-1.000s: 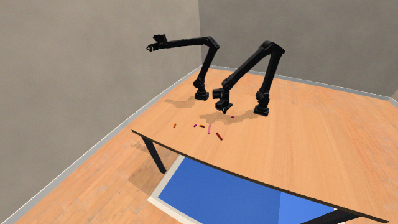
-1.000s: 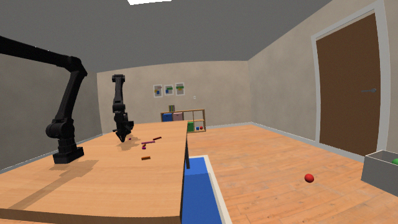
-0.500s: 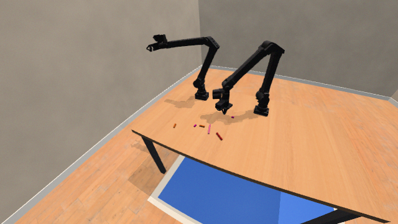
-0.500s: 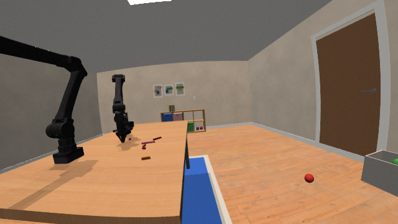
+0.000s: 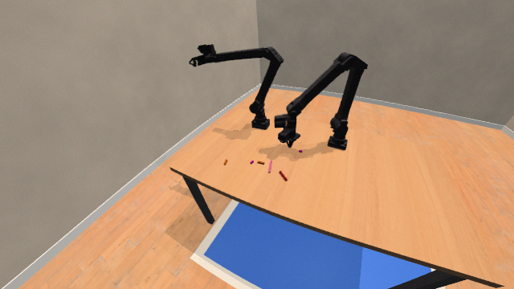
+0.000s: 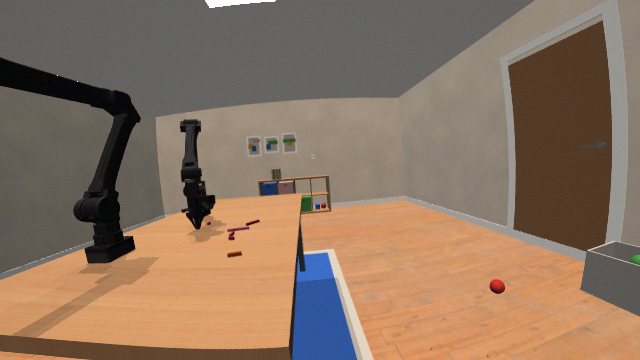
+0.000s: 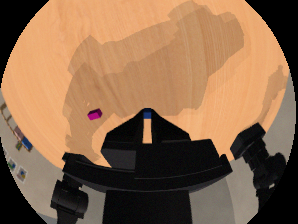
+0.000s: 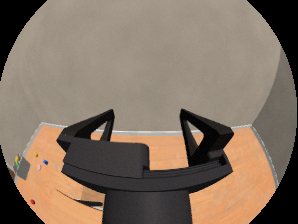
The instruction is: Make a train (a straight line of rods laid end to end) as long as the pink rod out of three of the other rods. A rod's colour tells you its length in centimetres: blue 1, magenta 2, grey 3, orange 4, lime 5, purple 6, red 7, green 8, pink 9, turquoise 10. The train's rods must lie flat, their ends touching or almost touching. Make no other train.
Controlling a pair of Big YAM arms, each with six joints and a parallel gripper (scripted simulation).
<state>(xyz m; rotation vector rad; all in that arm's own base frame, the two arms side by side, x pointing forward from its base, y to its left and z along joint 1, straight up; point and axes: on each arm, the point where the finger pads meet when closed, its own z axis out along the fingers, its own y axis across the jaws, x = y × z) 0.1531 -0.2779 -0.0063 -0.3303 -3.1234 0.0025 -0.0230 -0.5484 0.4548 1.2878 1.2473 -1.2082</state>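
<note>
My left gripper is now right at the tiny blue rod. The rest, counted from my left hand: red rod 250 mm ahead, 60 mm to the left; pink rod 210 mm ahead, 40 mm to the right.
</note>
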